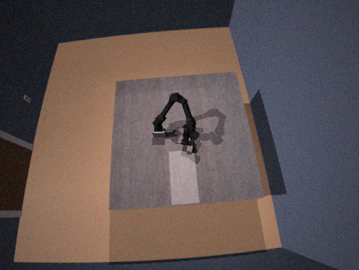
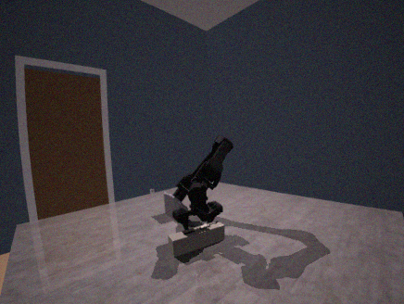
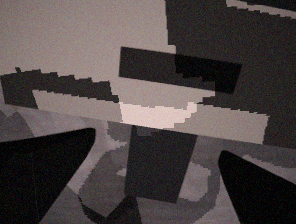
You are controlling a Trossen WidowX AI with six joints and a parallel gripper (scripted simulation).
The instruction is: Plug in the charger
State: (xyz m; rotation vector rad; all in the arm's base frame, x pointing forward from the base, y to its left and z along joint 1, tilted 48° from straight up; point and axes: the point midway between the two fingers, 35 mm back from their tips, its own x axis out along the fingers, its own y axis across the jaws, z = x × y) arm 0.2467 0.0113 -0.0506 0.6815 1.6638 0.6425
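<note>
Now: gripper tip 2 cm short of the two-prong charger and 1 cm below it.
</note>
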